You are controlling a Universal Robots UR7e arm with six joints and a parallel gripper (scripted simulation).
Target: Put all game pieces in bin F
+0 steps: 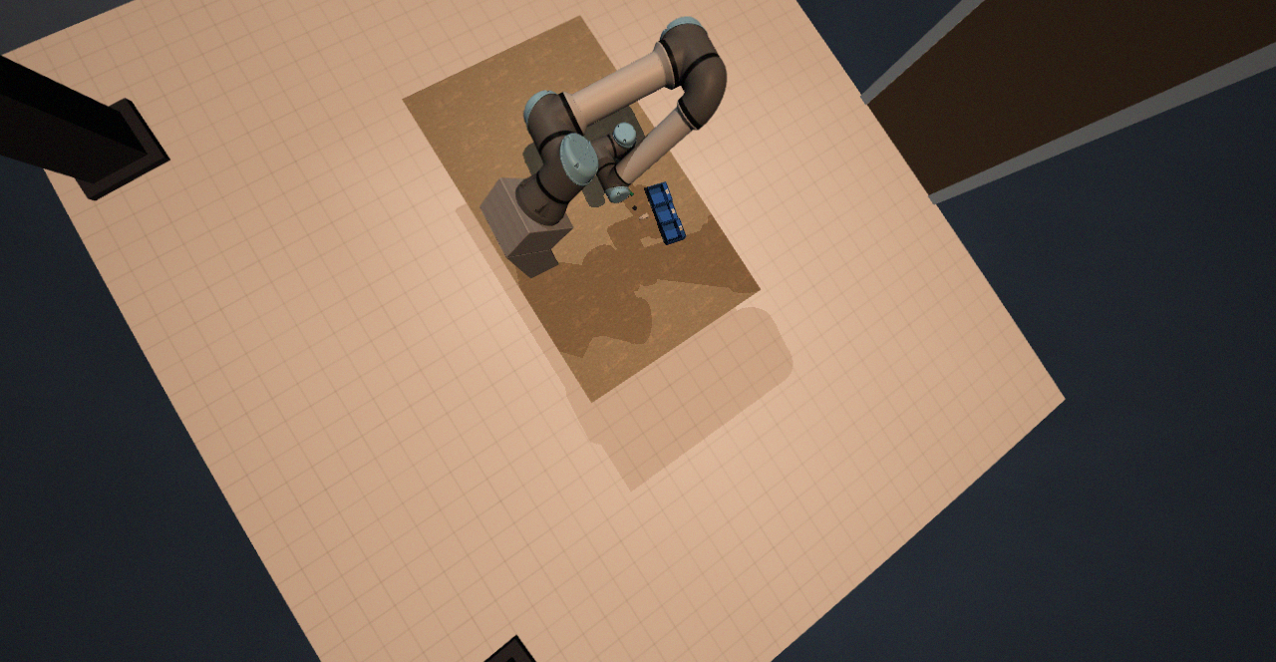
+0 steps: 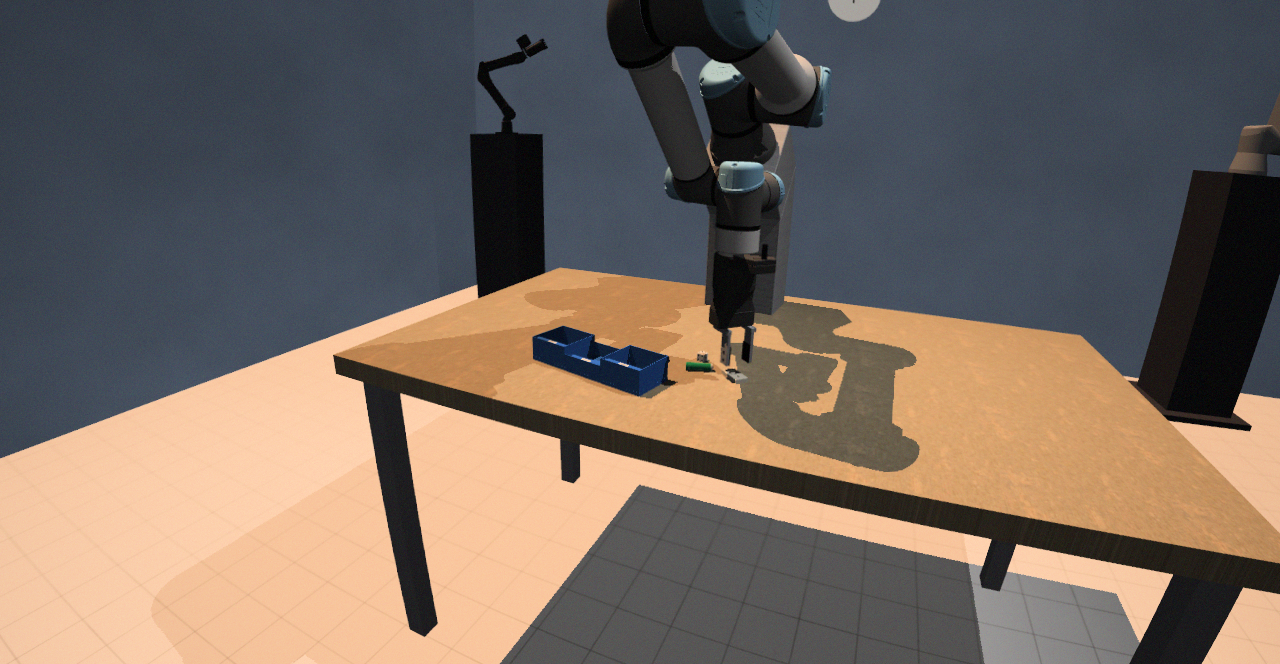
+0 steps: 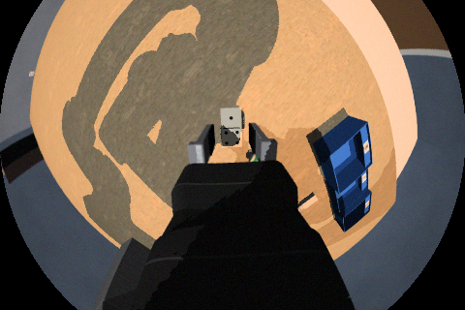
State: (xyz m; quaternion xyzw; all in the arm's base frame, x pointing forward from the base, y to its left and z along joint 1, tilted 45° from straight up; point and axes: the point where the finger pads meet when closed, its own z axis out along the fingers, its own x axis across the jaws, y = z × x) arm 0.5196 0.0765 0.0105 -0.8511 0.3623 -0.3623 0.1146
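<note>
The pale domino-like tile lies 4 cm below my hand. Also, from my hand: green cylinder: 7 cm to the right, 4 cm below, 1 cm behind; then black piece: 14 cm to the right, 4 cm below, 3 cm behind; then pale cube: 7 cm to the right, 6 cm behind, 4 cm below.
</note>
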